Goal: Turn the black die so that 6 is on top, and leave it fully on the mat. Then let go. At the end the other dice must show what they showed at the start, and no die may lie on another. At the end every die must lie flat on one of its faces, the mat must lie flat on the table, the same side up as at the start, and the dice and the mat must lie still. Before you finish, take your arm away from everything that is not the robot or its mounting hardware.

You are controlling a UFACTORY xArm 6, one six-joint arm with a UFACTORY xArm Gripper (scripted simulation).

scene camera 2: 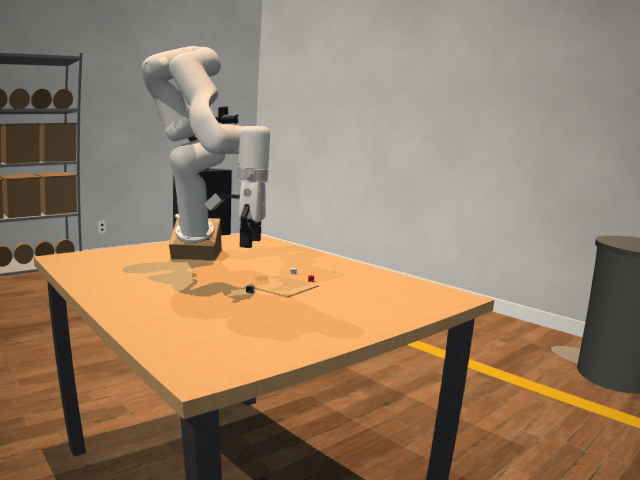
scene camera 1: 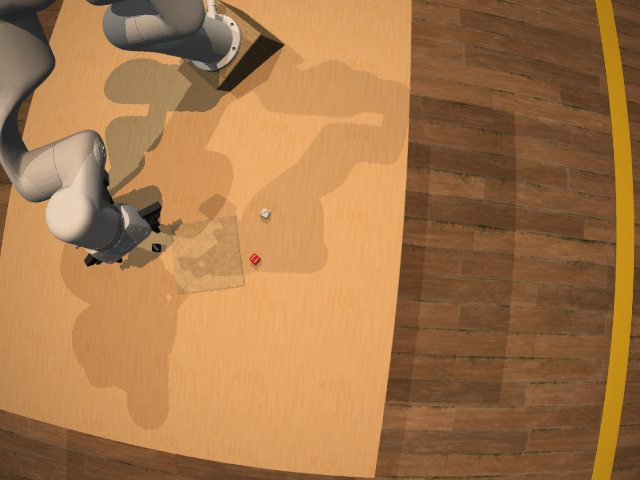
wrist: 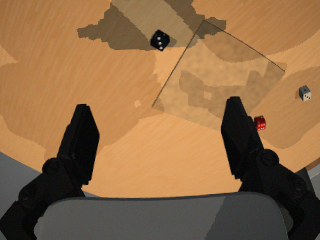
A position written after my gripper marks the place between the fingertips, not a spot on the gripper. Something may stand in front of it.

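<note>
There's a tan mat [wrist: 215, 65] that I can see, and my gripper [scene camera 1: 136, 240] too. You'd also find the gripper [scene camera 2: 250, 244] from another view, and my wrist view shows the gripper [wrist: 158, 116] as well.
</note>
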